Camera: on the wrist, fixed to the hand. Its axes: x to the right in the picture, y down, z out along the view.
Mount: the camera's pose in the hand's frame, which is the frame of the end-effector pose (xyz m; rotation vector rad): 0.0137 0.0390 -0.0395 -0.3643 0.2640 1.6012
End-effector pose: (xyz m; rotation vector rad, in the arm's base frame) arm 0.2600 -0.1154 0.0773 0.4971 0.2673 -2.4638
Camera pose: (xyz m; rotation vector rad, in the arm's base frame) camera 0.2845 -0.1418 0.0329 0.5373 0.2506 -0.7758
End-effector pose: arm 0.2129 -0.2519 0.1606 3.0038 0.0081 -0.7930
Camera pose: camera 0.2448 -0.2895 0.1894 1.7625 -1.6651 -0.1184
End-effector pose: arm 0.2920 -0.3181 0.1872 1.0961 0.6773 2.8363
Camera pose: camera 0.2612 -0.3662 0.1857 -0.6535 0.5770 -1.6159
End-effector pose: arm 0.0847 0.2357 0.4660 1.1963 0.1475 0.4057
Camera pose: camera 0.0757 0.2873 0.4890 0.6630 -0.6981 1.8870
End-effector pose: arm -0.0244 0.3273 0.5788 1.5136 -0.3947 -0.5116
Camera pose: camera 0.0115 0.3524 0.6156 0.5371 -1.0522 0.8325
